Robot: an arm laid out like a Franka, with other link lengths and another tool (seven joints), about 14 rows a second.
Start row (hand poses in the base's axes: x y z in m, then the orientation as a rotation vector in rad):
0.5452, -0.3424, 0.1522, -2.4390, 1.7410, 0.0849
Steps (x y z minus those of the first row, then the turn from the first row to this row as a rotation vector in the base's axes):
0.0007, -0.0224, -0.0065, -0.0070, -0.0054, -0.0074
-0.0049, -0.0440, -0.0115, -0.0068, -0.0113, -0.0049
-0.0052, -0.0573, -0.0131, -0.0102, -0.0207, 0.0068
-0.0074, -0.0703, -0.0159, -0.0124, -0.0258, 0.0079
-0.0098, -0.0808, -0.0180, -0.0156, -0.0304, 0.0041
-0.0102, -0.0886, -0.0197, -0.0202, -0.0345, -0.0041
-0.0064, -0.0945, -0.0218, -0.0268, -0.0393, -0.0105
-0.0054, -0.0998, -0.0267, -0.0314, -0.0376, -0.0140
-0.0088, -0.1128, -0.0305, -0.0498, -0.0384, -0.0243
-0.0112, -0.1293, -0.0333, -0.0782, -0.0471, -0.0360
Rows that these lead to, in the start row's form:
0.5459, -0.3648, 0.1457, -2.4352, 1.7509, 0.0715
0.5403, -0.3864, 0.1407, -2.4350, 1.7454, 0.0646
0.5400, -0.3997, 0.1391, -2.4442, 1.7290, 0.0515
0.5378, -0.4127, 0.1363, -2.4447, 1.7265, 0.0434
0.5354, -0.4232, 0.1342, -2.4417, 1.7306, 0.0346
0.5350, -0.4310, 0.1325, -2.4359, 1.7409, 0.0248
0.5388, -0.4369, 0.1304, -2.4328, 1.7495, 0.0125
0.5398, -0.4422, 0.1255, -2.4334, 1.7565, 0.0102
0.5364, -0.4552, 0.1217, -2.4362, 1.7769, -0.0080
0.5340, -0.4717, 0.1189, -2.4410, 1.8000, -0.0450

